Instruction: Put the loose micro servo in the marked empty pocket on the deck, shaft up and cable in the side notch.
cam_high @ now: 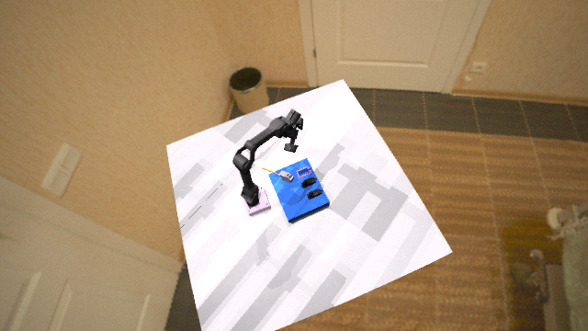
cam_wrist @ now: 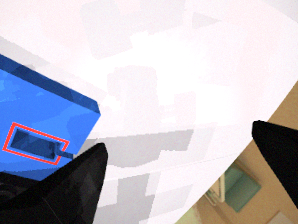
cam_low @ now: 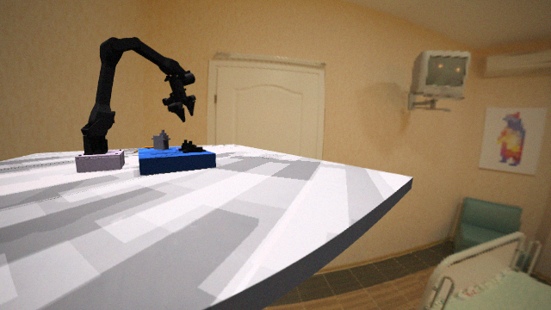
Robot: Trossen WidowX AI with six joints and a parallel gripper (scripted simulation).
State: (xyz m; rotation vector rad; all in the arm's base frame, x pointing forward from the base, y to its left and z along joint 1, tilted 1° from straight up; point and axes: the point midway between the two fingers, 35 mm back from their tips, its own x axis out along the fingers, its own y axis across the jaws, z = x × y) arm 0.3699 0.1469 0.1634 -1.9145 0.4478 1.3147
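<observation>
The blue deck is 19 cm to the right of my gripper tip, 17 cm behind it and 16 cm below it.
</observation>
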